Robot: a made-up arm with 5 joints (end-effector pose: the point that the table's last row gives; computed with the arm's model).
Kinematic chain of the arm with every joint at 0, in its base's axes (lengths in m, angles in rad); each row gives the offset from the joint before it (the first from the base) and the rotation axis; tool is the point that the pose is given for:
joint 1: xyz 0 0 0.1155 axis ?
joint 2: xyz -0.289 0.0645 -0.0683 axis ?
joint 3: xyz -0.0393 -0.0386 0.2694 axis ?
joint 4: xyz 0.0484 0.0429 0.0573 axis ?
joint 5: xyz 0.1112 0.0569 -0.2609 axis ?
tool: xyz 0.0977 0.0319 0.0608
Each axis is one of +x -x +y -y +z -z.
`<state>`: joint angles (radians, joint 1 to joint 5).
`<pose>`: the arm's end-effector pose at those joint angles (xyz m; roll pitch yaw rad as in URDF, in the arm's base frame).
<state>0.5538 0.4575 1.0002 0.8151 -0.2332</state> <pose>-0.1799 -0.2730 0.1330 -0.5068 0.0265 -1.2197</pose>
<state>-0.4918 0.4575 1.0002 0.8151 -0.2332</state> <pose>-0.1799 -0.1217 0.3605 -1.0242 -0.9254 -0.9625</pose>
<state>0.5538 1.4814 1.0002 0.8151 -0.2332</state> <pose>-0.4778 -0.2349 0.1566 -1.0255 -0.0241 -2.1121</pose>
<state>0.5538 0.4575 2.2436 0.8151 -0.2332</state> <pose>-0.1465 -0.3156 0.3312 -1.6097 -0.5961 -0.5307</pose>
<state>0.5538 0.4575 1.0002 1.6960 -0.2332</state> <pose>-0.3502 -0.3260 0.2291 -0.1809 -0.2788 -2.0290</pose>
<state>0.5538 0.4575 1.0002 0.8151 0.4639</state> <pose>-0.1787 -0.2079 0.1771 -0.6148 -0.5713 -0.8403</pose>
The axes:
joint 1: +x
joint 2: -z
joint 3: -x
joint 4: -z
joint 5: -y

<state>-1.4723 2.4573 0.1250 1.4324 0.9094</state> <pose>-0.4508 0.1285 0.0454 0.8497 0.2546 1.9800</pose>
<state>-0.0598 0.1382 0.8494 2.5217 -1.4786</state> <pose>-0.4227 -0.2625 0.2384 0.9067 0.6073 -1.7944</pose>
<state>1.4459 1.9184 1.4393 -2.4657 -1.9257</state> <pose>-0.5615 -0.0613 0.4498 0.7994 -0.0825 -3.0583</pose>
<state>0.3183 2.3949 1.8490 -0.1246 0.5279</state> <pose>-0.5287 0.0550 0.2214 -1.8751 0.5423 -1.9539</pose>
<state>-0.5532 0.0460 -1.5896 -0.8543 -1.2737</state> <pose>-0.2061 0.4925 0.3482 0.6088 0.2962 1.3217</pose>
